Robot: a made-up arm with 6 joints. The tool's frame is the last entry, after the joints. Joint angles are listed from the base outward. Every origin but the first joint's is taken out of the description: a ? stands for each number. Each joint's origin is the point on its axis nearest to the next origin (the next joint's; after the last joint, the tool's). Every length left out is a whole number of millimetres.
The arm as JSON. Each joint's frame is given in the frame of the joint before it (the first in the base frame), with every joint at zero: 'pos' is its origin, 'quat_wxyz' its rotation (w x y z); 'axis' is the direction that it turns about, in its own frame. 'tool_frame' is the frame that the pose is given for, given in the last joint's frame.
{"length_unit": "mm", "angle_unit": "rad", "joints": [
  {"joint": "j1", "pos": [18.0, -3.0, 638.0], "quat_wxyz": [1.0, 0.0, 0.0, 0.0], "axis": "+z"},
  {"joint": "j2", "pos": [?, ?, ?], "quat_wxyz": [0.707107, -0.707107, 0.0, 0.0], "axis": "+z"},
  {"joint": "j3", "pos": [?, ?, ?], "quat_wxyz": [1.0, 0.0, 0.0, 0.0], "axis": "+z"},
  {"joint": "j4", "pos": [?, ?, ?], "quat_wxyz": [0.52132, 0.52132, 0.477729, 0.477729], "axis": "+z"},
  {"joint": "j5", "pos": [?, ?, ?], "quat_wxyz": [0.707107, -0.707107, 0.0, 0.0], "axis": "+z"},
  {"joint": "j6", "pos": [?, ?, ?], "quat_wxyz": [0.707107, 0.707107, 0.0, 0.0], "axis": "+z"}
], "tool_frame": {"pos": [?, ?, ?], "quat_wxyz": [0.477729, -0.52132, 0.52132, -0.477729]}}
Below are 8 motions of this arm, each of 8 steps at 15 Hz.
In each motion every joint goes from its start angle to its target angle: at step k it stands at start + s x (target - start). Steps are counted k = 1, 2, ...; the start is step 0. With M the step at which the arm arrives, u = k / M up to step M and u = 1 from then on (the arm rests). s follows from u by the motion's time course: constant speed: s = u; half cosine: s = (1 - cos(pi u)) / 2; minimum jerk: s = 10 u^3 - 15 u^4 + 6 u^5.
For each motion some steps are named. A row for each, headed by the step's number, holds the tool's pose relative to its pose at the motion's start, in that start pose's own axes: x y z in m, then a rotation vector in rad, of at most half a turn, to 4 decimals.
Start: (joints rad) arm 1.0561 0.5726 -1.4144 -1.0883 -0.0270 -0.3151
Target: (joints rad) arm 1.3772 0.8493 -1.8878 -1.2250 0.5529 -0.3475
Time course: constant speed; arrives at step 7
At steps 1, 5, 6, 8:
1: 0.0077 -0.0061 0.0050 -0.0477 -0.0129 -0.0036
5: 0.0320 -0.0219 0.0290 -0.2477 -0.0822 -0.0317
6: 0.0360 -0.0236 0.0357 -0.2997 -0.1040 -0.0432
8: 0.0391 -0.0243 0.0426 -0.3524 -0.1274 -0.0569

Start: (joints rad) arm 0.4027 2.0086 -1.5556 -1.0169 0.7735 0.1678
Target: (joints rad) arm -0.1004 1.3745 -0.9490 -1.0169 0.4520 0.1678
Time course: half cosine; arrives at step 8
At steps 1, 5, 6, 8:
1: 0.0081 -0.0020 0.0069 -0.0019 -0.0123 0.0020
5: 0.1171 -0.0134 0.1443 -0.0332 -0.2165 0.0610
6: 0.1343 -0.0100 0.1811 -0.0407 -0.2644 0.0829
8: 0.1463 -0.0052 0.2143 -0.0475 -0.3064 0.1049

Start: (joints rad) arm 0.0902 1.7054 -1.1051 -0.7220 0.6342 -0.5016
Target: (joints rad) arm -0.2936 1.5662 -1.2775 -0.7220 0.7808 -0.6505
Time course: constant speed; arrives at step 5
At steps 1, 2, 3, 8:
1: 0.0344 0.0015 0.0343 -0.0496 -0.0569 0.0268
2: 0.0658 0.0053 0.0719 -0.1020 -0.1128 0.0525
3: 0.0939 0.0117 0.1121 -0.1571 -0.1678 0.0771
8: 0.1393 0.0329 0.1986 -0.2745 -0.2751 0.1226

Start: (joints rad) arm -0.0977 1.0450 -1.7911 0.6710 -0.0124 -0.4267
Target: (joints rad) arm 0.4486 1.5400 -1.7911 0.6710 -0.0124 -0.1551
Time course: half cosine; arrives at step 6
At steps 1, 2, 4, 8:
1: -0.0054 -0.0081 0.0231 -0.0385 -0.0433 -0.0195
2: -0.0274 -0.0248 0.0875 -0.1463 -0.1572 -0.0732
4: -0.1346 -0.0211 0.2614 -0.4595 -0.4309 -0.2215
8: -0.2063 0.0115 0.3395 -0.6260 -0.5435 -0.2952

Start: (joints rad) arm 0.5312 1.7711 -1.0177 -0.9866 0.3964 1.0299
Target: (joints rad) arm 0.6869 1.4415 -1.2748 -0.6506 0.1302 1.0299
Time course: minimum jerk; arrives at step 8
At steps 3, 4, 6, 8:
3: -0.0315 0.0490 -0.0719 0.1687 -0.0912 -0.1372
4: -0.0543 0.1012 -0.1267 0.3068 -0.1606 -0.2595
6: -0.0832 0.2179 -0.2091 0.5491 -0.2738 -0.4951
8: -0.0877 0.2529 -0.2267 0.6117 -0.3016 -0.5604

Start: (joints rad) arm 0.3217 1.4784 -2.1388 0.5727 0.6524 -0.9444
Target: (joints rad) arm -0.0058 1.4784 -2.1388 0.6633 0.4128 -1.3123
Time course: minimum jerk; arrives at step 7
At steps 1, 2, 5, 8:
1: 0.0036 0.0004 0.0007 0.0005 0.0072 0.0109
2: 0.0224 0.0031 0.0045 0.0016 0.0456 0.0682
5: 0.1293 0.0374 0.0246 -0.0358 0.2852 0.4071
8: 0.1499 0.0481 0.0280 -0.0528 0.3365 0.4763

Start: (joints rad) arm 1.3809 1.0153 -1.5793 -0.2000 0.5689 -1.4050
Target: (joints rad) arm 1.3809 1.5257 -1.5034 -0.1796 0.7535 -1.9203
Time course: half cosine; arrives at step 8
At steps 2, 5, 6, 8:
2: -0.0437 -0.0310 -0.0066 0.0015 0.0917 -0.1048
5: -0.2227 -0.1064 -0.0234 0.0782 0.4272 -0.4924
6: -0.2786 -0.1163 -0.0260 0.1229 0.5228 -0.6060
8: -0.3291 -0.1203 -0.0273 0.1720 0.6063 -0.7074

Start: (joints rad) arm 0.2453 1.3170 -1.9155 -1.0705 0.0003 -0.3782
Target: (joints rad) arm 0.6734 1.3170 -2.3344 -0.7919 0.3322 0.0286
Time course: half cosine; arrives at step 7
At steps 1, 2, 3, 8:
1: 0.0094 0.0017 -0.0068 0.0037 -0.0485 0.0080
2: 0.0355 0.0077 -0.0245 0.0162 -0.1865 0.0262
3: 0.0723 0.0193 -0.0458 0.0391 -0.3908 0.0416
8: 0.1739 0.0699 -0.0806 0.1366 -1.0343 0.0052

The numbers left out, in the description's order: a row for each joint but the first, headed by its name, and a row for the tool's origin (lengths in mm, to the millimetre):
j2: -5.0 8.0 0.0
j3: -202.0 -55.0 0.0
j4: 357.0 -66.0 0.0
j5: -14.0 23.0 0.0
j6: 22.0 -187.0 0.0
tool: -3.0 -11.0 0.0

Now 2 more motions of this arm.
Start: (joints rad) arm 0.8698 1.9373 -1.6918 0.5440 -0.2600 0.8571
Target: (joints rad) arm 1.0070 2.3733 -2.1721 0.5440 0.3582 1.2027
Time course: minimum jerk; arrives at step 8
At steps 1, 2, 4, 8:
1: 0.0017 -0.0009 0.0029 -0.0085 -0.0063 0.0059
2: 0.0108 -0.0053 0.0188 -0.0543 -0.0404 0.0390
4: 0.0532 -0.0131 0.0916 -0.2482 -0.1872 0.2066
8: 0.1070 0.0044 0.1794 -0.4569 -0.3481 0.4580

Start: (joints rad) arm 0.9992 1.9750 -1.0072 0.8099 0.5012 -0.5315
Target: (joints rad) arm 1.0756 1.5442 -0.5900 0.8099 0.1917 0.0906
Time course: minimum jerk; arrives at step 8
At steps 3, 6, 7, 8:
3: -0.0041 0.0156 0.0069 0.0720 -0.1534 0.0172
6: -0.0091 0.0478 0.0283 0.2529 -0.4937 0.0035
7: -0.0093 0.0520 0.0319 0.2796 -0.5407 -0.0045
8: -0.0093 0.0527 0.0325 0.2845 -0.5493 -0.0062

